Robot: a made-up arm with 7 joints.
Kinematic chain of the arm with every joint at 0, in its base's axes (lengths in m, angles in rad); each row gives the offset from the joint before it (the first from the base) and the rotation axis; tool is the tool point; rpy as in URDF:
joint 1: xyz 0 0 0.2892 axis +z
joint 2: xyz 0 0 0 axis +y
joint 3: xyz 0 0 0.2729 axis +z
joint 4: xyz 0.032 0 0 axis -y
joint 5: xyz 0.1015 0 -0.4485 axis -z
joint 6: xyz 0 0 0 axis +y
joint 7: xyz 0.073 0 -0.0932 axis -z
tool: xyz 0 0 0 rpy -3.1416 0 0
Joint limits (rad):
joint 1: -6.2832..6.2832
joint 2: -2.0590..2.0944
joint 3: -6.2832..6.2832
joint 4: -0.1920..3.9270
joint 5: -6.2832..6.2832
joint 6: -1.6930..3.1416
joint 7: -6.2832..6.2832
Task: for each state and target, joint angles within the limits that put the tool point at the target. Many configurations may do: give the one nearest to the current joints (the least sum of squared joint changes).
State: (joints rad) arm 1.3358 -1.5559 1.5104 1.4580 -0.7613 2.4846 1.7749
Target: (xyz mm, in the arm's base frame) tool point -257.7 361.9 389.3
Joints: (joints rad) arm 0.4728 -1.3889 1.5519 1.1050 -0.7246 2.2105 1.7749
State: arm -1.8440 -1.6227 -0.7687 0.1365 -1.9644 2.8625 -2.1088
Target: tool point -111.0 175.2 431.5
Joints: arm -2.4450 -2.0590 -0.6967 0.2383 -1.9105 3.1416 -2.1088
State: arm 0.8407 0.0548 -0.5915 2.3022 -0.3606 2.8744 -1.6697
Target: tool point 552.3 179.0 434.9
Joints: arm 0.6990 0.6958 -0.5089 2.0499 -0.3326 2.6729 -1.6697
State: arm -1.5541 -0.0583 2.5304 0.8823 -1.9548 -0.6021 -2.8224
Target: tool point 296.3 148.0 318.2
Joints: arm -2.0229 0.3425 2.1750 0.6181 -2.1730 -1.0260 -2.8224
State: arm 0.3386 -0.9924 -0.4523 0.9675 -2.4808 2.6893 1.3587
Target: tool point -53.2 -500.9 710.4
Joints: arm 0.5359 -1.1670 -0.8432 1.5073 -2.5302 2.3370 1.3587
